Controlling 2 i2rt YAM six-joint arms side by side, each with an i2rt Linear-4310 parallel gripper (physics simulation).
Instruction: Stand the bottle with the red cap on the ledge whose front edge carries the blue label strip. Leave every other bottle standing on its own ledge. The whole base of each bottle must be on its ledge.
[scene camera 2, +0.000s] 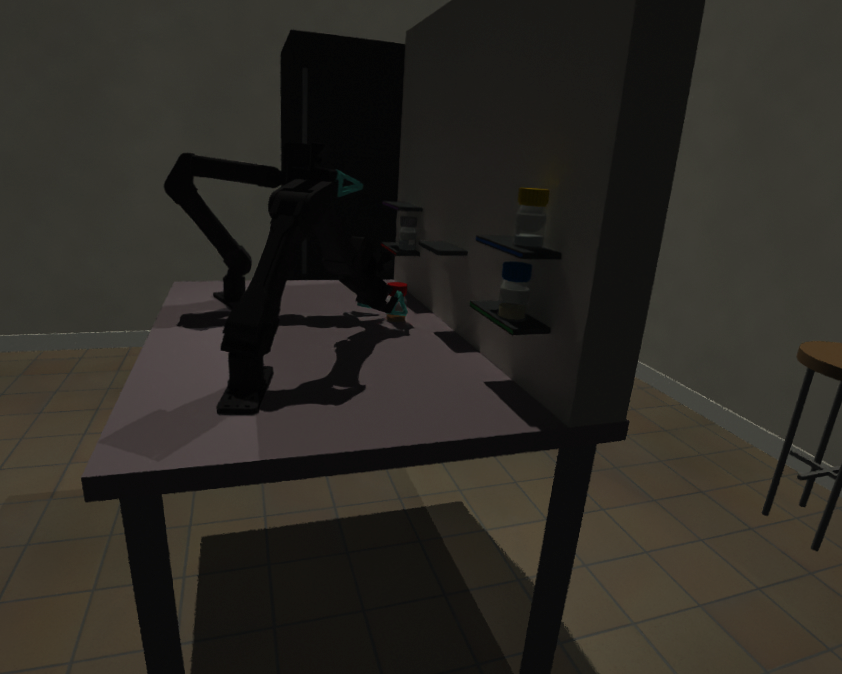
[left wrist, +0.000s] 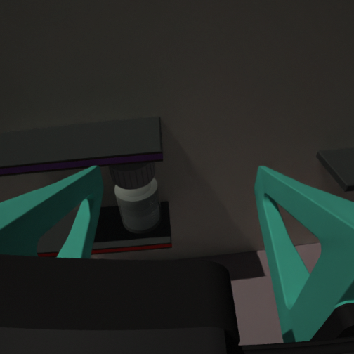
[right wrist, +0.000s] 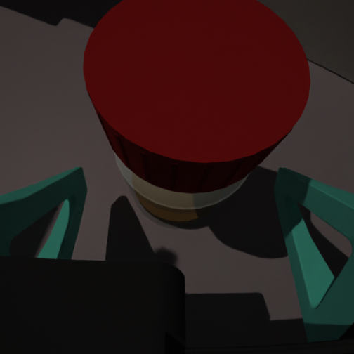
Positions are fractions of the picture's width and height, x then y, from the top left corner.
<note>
In view: the left gripper (left wrist: 0.50, 0.50), the right gripper (right wrist: 0.51, 0.50), a red-capped bottle (right wrist: 0.54, 0.30), a grey-capped bottle (left wrist: 0.38, 0.54), a red-strip ledge (left wrist: 0.31, 0.66) and a wall panel (left wrist: 0.66, 0.26).
The left wrist view does not show the red-capped bottle, which is hidden by the left gripper. The right wrist view does not show the grey-capped bottle: it is out of frame.
</note>
